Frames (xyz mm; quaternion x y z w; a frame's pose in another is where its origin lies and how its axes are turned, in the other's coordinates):
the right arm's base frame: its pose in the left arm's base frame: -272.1 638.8 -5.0 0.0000 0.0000 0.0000 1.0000
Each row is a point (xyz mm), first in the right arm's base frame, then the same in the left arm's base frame.
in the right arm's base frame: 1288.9 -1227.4 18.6
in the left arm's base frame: 1016.8 -588.6 13.6
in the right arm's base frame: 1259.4 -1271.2 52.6
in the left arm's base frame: 987.3 -632.4 47.6
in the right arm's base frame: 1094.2 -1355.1 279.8
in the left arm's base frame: 822.1 -716.3 274.8
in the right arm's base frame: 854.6 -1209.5 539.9
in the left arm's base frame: 582.5 -570.7 534.9
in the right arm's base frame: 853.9 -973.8 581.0
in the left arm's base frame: 581.8 -335.0 576.0
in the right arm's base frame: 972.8 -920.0 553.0
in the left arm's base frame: 700.7 -281.2 548.0
